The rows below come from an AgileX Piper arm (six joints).
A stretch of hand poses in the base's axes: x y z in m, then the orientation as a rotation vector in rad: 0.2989 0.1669 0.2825 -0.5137 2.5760 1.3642; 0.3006 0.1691 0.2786 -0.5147 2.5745 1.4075; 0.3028 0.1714 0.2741 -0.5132 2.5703 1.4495; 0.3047 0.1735 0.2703 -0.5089 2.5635 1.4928; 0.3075 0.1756 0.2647 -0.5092 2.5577 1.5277; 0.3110 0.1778 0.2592 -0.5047 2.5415 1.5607; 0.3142 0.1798 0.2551 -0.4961 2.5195 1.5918; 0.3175 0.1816 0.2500 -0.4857 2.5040 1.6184; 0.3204 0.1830 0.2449 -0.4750 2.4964 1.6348; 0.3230 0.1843 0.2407 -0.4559 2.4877 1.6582
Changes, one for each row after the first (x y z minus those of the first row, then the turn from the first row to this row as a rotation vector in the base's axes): 0.0017 0.0022 -0.0039 0.0224 0.0202 0.0116; 0.0039 0.0045 -0.0084 0.0453 0.0385 0.0208; 0.0058 0.0066 -0.0122 0.0699 0.0563 0.0281; 0.0086 0.0087 -0.0178 0.0893 0.0702 0.0364; 0.0121 0.0109 -0.0233 0.1129 0.0763 0.0387; 0.0153 0.0129 -0.0274 0.1387 0.0782 0.0367; 0.0186 0.0147 -0.0325 0.1594 0.0832 0.0339; 0.0215 0.0161 -0.0376 0.1716 0.0885 0.0300; 0.0241 0.0174 -0.0418 0.1883 0.0986 0.0226
